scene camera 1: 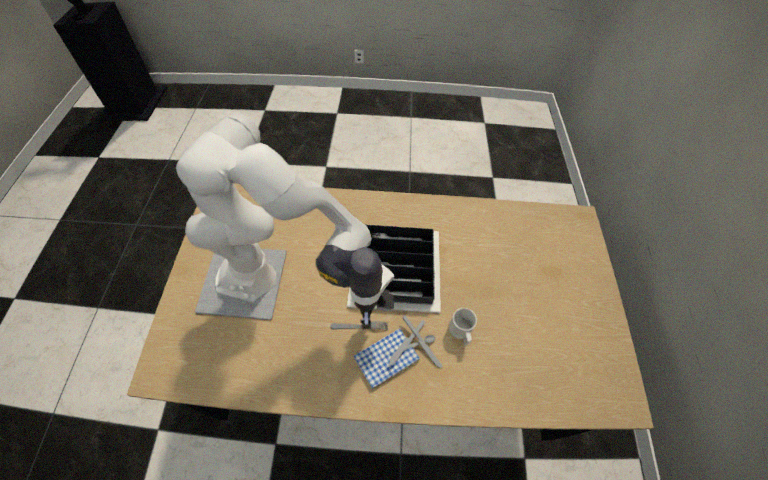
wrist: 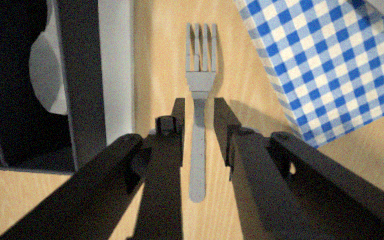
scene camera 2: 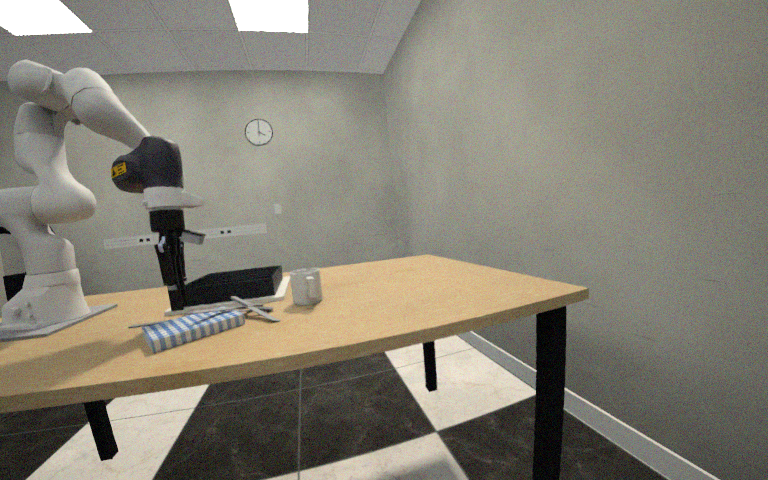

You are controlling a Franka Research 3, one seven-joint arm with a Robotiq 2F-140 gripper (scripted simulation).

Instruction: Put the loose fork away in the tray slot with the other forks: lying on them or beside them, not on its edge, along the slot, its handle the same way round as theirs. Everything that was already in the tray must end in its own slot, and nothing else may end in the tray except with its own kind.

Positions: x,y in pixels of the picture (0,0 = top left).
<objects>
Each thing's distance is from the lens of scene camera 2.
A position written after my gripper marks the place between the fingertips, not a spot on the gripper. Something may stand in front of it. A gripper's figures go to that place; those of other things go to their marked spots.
my gripper (scene camera 2: 180,308): 84 cm
white mug (scene camera 2: 303,288): 74 cm
black slotted tray (scene camera 2: 260,283): 86 cm
The marked spots on the white mug and the black slotted tray are 17 cm apart.
</objects>
